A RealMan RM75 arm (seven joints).
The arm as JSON. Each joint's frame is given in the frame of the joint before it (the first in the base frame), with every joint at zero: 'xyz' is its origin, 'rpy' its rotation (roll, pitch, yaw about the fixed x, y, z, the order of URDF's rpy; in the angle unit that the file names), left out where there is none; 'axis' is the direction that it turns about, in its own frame. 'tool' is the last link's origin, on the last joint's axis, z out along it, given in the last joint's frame.
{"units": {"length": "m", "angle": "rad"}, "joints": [
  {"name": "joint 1", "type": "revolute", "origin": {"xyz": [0.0, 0.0, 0.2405]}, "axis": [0.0, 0.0, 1.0]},
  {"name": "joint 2", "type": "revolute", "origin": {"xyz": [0.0, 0.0, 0.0]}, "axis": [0.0, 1.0, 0.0]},
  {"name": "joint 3", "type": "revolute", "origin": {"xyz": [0.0, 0.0, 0.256]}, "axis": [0.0, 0.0, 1.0]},
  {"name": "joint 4", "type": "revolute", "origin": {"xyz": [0.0, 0.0, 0.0]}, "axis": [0.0, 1.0, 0.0]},
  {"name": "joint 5", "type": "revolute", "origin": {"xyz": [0.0, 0.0, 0.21]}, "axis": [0.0, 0.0, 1.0]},
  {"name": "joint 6", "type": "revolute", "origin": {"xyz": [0.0, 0.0, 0.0]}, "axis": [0.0, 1.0, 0.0]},
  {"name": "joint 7", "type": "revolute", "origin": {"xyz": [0.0, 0.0, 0.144]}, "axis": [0.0, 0.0, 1.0]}
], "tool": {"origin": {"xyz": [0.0, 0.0, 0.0]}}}
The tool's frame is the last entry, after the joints.
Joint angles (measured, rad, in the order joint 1, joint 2, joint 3, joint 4, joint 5, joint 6, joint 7), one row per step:
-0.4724, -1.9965, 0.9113, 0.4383, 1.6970, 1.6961, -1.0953
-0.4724, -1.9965, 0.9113, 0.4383, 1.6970, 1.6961, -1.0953
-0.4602, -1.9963, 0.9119, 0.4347, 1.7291, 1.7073, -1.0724
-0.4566, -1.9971, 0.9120, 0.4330, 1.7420, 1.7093, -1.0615
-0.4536, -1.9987, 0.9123, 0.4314, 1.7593, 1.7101, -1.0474
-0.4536, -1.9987, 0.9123, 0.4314, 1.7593, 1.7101, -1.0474
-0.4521, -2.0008, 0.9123, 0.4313, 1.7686, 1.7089, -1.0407
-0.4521, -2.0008, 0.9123, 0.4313, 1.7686, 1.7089, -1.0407
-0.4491, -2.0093, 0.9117, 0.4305, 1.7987, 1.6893, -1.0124
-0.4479, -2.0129, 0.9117, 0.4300, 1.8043, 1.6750, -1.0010
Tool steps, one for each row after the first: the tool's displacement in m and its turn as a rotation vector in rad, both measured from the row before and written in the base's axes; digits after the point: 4 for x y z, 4 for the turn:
0.0000, 0.0000, 0.0000, 0.0000, 0.0000, 0.0000
-0.0053, -0.0078, -0.0027, -0.0171, 0.0201, -0.0143
-0.0018, -0.0027, -0.0015, -0.0051, 0.0088, -0.0068
-0.0019, -0.0029, -0.0021, -0.0063, 0.0125, -0.0102
0.0000, 0.0000, 0.0000, 0.0000, 0.0000, 0.0000
-0.0008, -0.0014, -0.0015, -0.0030, 0.0067, -0.0046
0.0000, 0.0000, 0.0000, 0.0000, 0.0000, 0.0000
-0.0031, -0.0026, -0.0061, 0.0017, 0.0309, -0.0138
-0.0013, 0.0002, -0.0023, 0.0082, 0.0120, -0.0016

